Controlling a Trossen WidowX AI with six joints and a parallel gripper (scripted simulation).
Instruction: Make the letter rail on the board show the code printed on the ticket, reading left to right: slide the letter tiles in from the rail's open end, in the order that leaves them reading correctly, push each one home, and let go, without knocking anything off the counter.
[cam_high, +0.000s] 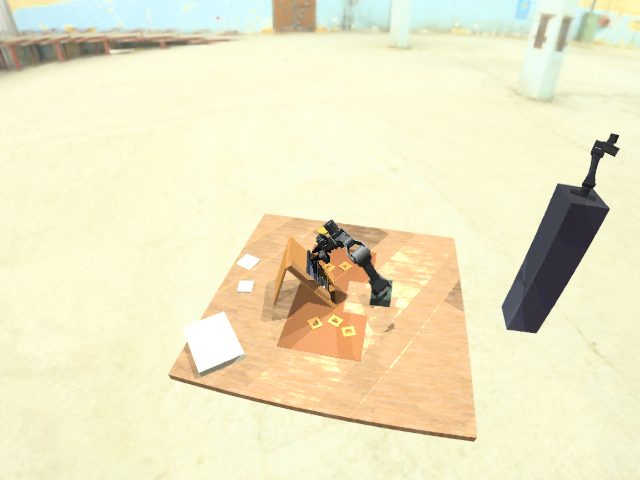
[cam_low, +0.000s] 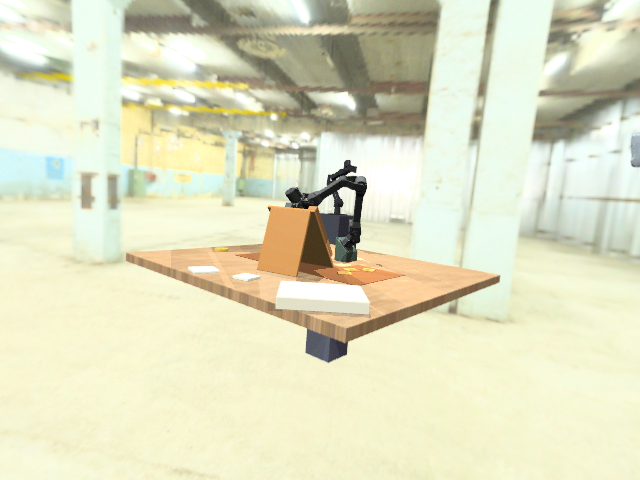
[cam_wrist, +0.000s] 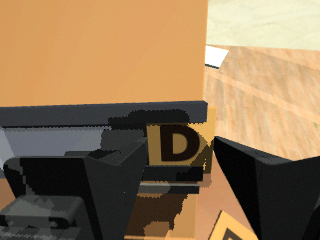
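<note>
Now: the white ticket 11 cm to the left of my gripper tip, 8 cm behind it and 7 cm below it. From my gripper tip the other things lie so: yellow disc (44 cm to the right, 15 cm below, 3 cm ahead); then brown mat (17 cm behind, 15 cm below, 9 cm to the left); then yellow letter tile (right at my gripper tip).
</note>
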